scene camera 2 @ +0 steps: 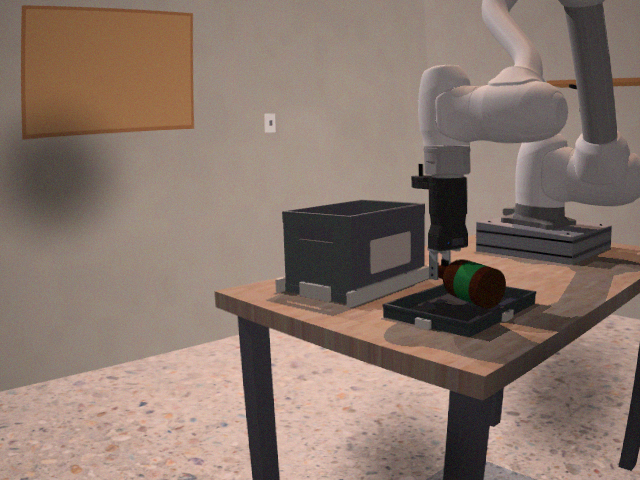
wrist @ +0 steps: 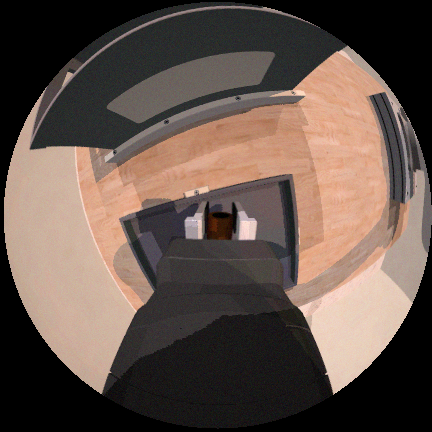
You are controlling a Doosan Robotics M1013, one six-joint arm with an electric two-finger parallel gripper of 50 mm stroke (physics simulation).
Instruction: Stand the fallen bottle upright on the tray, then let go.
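Frame: origin at the arm's base, x right, y ahead, z up, level; metres.
Where they show: gripper, fingertip midpoint: [scene camera 2: 439,277] [wrist: 219,211]; arm's base, origin of the base link: [scene camera 2: 539,223].
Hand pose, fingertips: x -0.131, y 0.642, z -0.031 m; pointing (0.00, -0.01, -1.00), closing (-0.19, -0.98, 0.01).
Each offset is from my fingertips to the top centre of the thing.
The brown bottle {dx -0.075, dy +0.017, dz +0.048 m} [scene camera 2: 471,282] [wrist: 220,229] with a green label lies nearly level on its side, its body raised a little above the tray. Its base faces the lower right in the scene view, and its neck end shows in the wrist view. The dark tray [scene camera 2: 400,313] [wrist: 291,215] lies flat on the table below it. My gripper [scene camera 2: 440,268] [wrist: 219,211] points straight down and is shut on the bottle's neck, one finger on each side. In the wrist view the bottle's body is hidden beneath the gripper housing.
A tall dark crate {dx +0.226, dy +0.015, dz +0.127 m} [scene camera 2: 317,253] [wrist: 310,50] stands close behind and left of the tray, with a grey rail {dx +0.128, dy -0.001, dz -0.019 m} [scene camera 2: 385,287] [wrist: 200,116] along its foot. The arm's ribbed base block [scene camera 2: 522,242] [wrist: 392,150] is at the back right. Small light clips [scene camera 2: 422,323] [wrist: 196,192] edge the tray.
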